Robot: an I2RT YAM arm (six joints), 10 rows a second.
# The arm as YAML. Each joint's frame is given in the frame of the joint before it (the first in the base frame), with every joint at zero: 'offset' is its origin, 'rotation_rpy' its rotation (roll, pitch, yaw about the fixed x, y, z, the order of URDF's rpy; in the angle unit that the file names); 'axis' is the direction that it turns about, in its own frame. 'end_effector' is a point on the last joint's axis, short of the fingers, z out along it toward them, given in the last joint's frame.
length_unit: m
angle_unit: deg
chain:
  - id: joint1
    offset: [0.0, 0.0, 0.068]
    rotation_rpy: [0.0, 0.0, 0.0]
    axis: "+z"
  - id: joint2
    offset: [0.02, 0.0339, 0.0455]
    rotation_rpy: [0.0, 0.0, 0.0]
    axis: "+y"
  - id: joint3
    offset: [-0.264, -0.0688, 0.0]
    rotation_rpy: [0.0, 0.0, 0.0]
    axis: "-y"
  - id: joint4
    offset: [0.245, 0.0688, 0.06]
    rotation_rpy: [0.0, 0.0, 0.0]
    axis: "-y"
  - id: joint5
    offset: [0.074, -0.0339, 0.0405]
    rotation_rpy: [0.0, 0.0, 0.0]
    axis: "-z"
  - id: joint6
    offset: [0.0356, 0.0, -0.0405]
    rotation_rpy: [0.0, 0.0, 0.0]
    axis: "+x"
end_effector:
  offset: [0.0, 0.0, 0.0]
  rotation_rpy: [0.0, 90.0, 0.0]
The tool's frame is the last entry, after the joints.
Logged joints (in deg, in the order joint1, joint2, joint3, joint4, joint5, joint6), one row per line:
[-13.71 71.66 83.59 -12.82 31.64 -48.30]
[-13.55 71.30 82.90 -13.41 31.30 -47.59]
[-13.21 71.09 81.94 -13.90 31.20 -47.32]
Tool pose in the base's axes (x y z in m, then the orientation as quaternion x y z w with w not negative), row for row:
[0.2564 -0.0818 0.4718 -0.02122 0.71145 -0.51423 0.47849]
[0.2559 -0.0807 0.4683 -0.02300 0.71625 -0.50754 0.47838]
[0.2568 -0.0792 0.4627 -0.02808 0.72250 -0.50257 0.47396]
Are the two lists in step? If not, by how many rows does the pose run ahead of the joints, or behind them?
They are in step.
